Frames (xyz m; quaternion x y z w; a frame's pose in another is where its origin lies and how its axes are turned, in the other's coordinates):
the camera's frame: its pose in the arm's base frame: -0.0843 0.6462 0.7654 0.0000 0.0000 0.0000 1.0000
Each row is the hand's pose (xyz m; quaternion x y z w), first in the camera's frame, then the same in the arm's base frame.
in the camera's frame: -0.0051 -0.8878 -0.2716 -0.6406 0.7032 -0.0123 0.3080
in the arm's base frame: -0.0894 -0.2416 0.4938 -0.6406 0.7032 -0.0123 0.3080
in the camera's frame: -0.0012 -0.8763 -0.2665 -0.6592 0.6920 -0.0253 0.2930
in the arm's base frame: -0.0855 -0.2301 0.4989 -0.6592 0.6920 -0.0253 0.2930
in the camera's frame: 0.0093 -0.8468 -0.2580 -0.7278 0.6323 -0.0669 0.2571
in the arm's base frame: -0.0750 -0.2006 0.5074 -0.7278 0.6323 -0.0669 0.2571
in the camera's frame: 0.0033 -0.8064 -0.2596 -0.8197 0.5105 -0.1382 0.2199
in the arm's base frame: -0.0810 -0.1602 0.5058 -0.8197 0.5105 -0.1382 0.2199
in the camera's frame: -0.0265 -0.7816 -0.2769 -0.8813 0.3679 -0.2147 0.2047
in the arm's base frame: -0.1108 -0.1354 0.4885 -0.8813 0.3679 -0.2147 0.2047
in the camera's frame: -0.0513 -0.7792 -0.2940 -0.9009 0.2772 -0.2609 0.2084
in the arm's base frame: -0.1356 -0.1330 0.4714 -0.9009 0.2772 -0.2609 0.2084
